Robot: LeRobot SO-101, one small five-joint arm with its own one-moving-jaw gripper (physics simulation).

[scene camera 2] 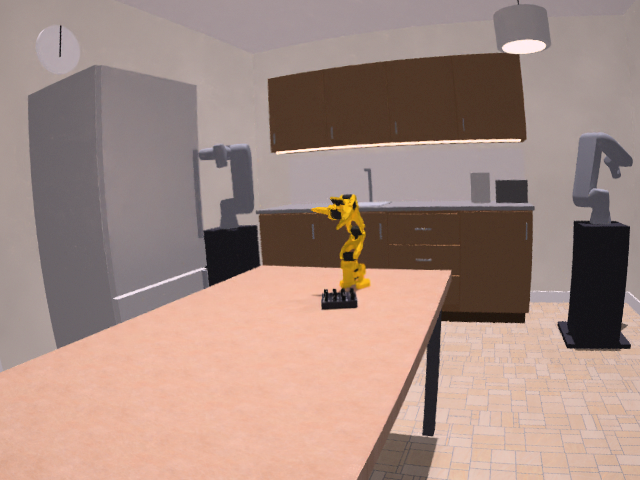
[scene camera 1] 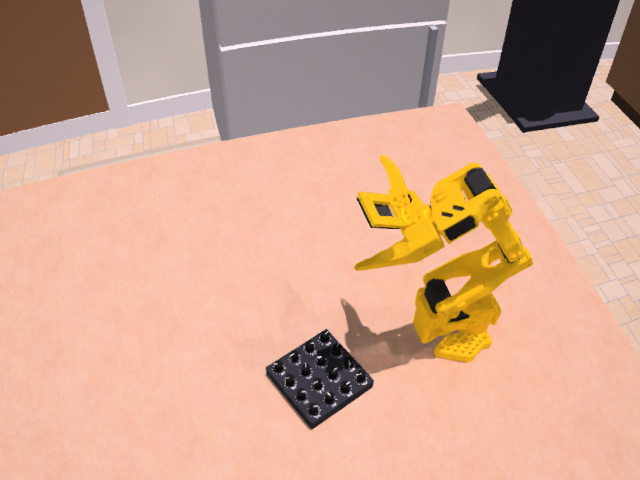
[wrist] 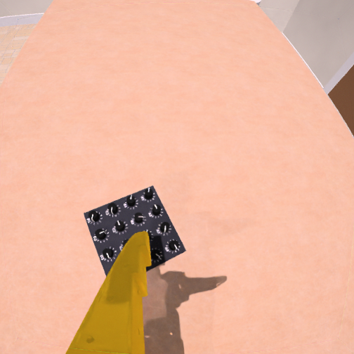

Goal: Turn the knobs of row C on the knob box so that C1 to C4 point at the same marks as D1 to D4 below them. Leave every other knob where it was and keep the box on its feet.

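Pixels of known places: hand at its tool point: point(scene camera 2: 336, 228) point(scene camera 1: 357, 264); arm's base at its link origin: point(scene camera 2: 353, 287) point(scene camera 1: 442, 335).
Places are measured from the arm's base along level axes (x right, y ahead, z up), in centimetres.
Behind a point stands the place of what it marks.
Note:
The dark knob box point(scene camera 1: 341, 404) @[x -7.1, y 18.4, z 2.0 cm] point(scene camera 2: 339, 304) @[x -3.9, y 24.9, z 1.5 cm] point(wrist: 107, 221) lies flat and level on the table, in front of the arm's base. Its black knobs with white pointers stand in a four-by-four grid. The row letters are too small to read surely, so I cannot tell which knobs are C or D, or whether their pointers match. My gripper point(scene camera 1: 369, 212) point(scene camera 2: 323, 210) is fully open and empty, high above the table and well clear of the box. In the wrist view its one notched jaw point(wrist: 125, 290) hides several knobs near the lower edge; shadow darkens others there.
The yellow arm's base point(scene camera 1: 462, 345) @[x -3.4, y -1.4, z 1.7 cm] point(scene camera 2: 355, 283) @[x 0.3, y -3.6, z 0.4 cm] stands close to the box on the pinkish table point(scene camera 1: 155, 310) @[x 16.3, y 41.3, z 0.0 cm] point(scene camera 2: 232, 382) @[x 0.0, y 76.2, z 0.0 cm] point(wrist: 175, 125). A grey fridge point(scene camera 1: 330, 77) point(scene camera 2: 144, 180) stands beyond one table edge. Grey arms on black pedestals point(scene camera 1: 553, 62) point(scene camera 2: 599, 284) stand off the table.

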